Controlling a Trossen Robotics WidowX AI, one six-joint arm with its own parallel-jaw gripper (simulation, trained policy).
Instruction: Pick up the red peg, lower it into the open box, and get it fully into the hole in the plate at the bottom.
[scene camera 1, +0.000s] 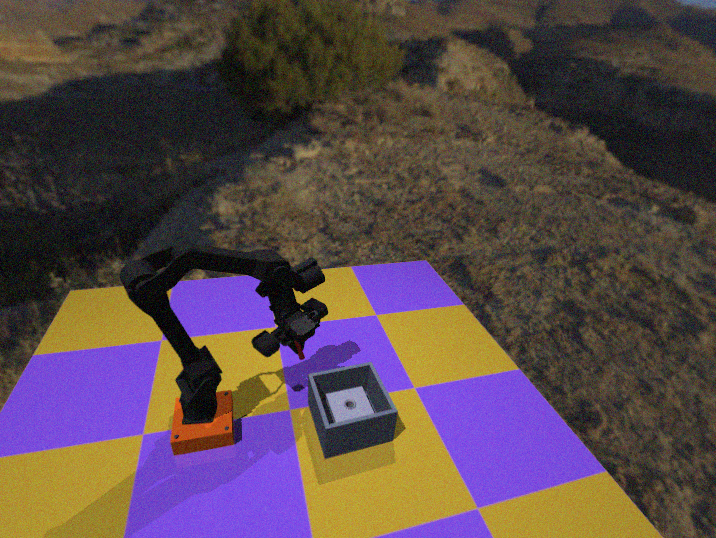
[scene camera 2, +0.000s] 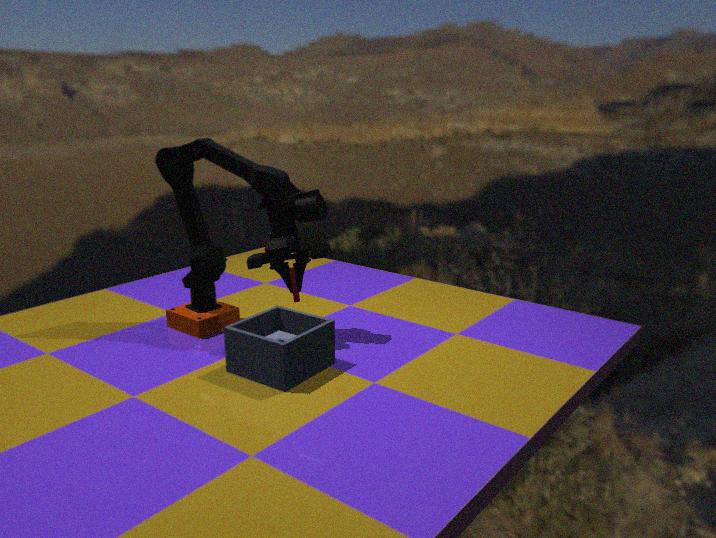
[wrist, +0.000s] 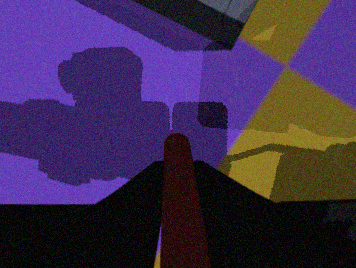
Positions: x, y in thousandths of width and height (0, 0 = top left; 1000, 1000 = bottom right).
In view: the gripper (scene camera 1: 418, 653).
The gripper also shows in scene camera 2 (scene camera 2: 413, 544) and in the wrist view (wrist: 501, 636).
